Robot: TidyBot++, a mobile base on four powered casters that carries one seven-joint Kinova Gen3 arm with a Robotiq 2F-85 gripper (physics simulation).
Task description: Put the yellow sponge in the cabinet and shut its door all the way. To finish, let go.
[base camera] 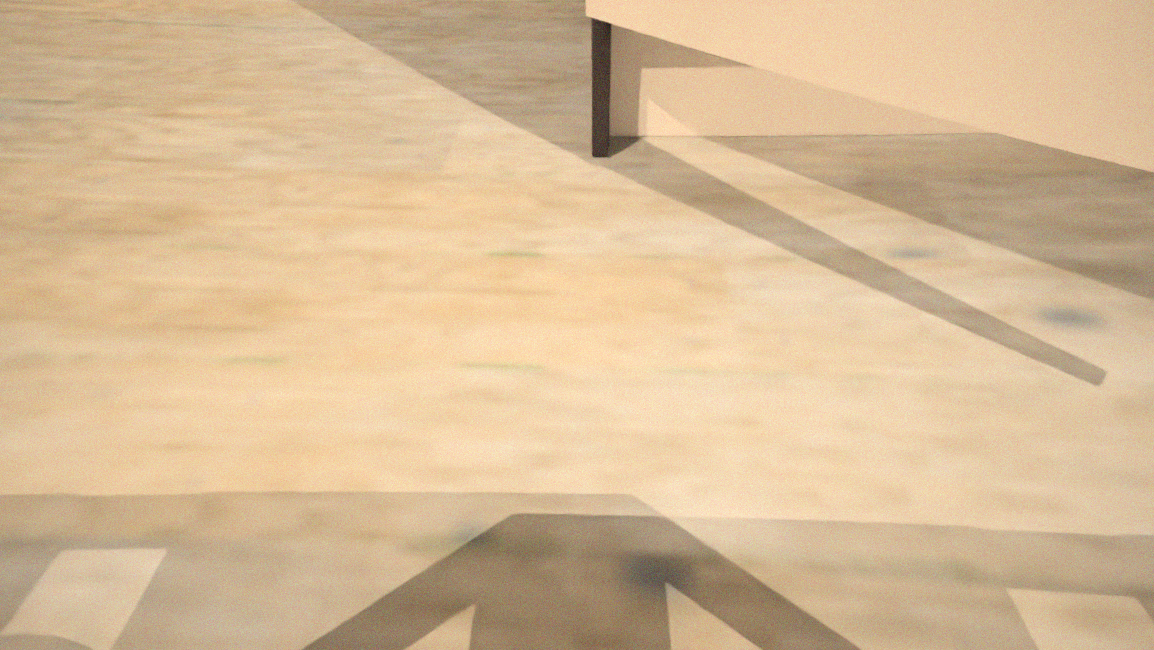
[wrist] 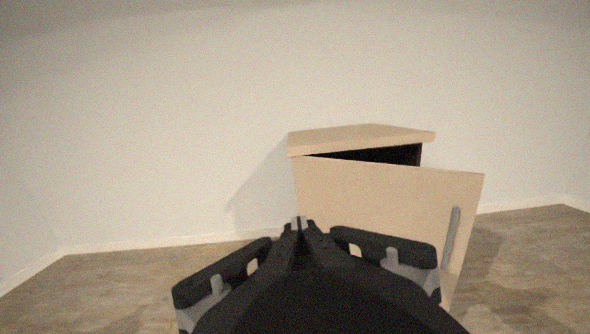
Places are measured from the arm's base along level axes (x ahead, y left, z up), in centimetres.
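Where they show: gripper, fingertip midpoint: (wrist: 299, 226).
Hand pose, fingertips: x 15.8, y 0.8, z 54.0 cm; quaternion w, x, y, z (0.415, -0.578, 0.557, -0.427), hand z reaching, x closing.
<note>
After its pixels a point has its place.
The cabinet (wrist: 361, 138) {z 51.3, x 72.0, y -29.0 cm} stands against the wall, right of centre in the wrist view, with a light wooden top and a dark inside. Its door (wrist: 380, 200) {z 35.5, x 48.6, y -25.4 cm} (base camera: 928, 56) {z -21.1, x 52.6, y -21.1 cm} is hinged at the left and stands partly open, with a grey bar handle (wrist: 451, 237) {z 31.5, x 34.1, y -36.1 cm} near its free right edge. My gripper (wrist: 299, 226) {z 54.0, x 15.8, y 0.8 cm} is shut with nothing between the fingertips. In the wrist view it overlaps the lower left of the door; whether it touches the door cannot be told. The yellow sponge does not show in either view, and the cabinet's inside is mostly hidden by the door.
A pale wall (wrist: 150, 125) {z 67.2, x 134.6, y 101.5 cm} with a white skirting board (wrist: 150, 243) {z -34.6, x 134.3, y 138.4 cm} runs behind the cabinet. In the base camera view, a dark lower cabinet side (base camera: 600, 88) {z -31.9, x 74.6, y -0.5 cm} stands at the upper middle, and shadows fall across the wooden floor (base camera: 323, 322) {z -39.7, x 47.6, y 21.8 cm}.
</note>
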